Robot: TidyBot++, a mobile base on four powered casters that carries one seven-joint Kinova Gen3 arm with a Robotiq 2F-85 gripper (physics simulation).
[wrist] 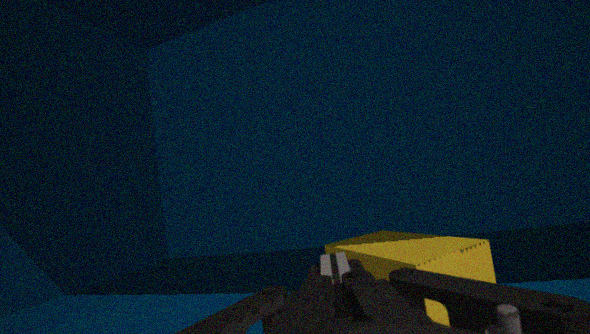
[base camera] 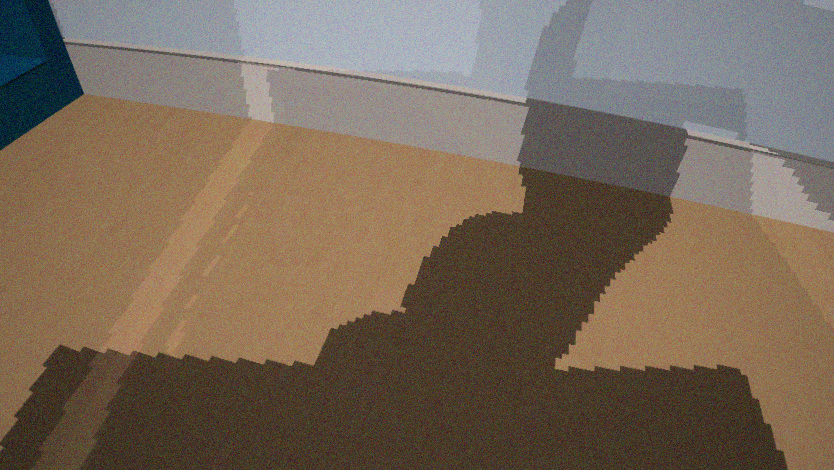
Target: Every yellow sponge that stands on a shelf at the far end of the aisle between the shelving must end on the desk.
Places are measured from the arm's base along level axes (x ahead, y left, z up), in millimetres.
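Where they show: gripper, fingertip midpoint: (wrist: 335, 270).
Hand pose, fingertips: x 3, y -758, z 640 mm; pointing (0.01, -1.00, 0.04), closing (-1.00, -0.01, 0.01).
After its pixels a point has its place.
A yellow sponge (wrist: 457, 257) @[x -67, y -766, z 635 mm] shows low and right of centre in the wrist view, at an angle inside a blue shelf compartment (wrist: 125, 312) @[x 211, y -860, z 594 mm]. My gripper (wrist: 335, 270) @[x 3, y -758, z 640 mm] is shut with nothing between its fingers. Its pale fingertips are together in front of the sponge's left end; whether they touch it I cannot tell. The gripper's right linkage hides the sponge's lower part, and some yellow shows through a gap in it. The sponge and the gripper do not show in the base camera view. The desk does not show in either view.
The compartment's dark back wall (wrist: 360, 125) @[x -68, y -1035, z 770 mm] rises behind the sponge, with a side wall (wrist: 95, 165) @[x 349, y -1007, z 773 mm] at the left. In the base camera view, blue shelving (base camera: 55, 78) @[x 741, y 540, z -350 mm] stands at the upper left and a pale wall (base camera: 361, 35) @[x 675, y 65, z -261 mm] crosses beyond the tan floor (base camera: 326, 198) @[x 529, y 95, z -396 mm]. The robot's shadow lies across both.
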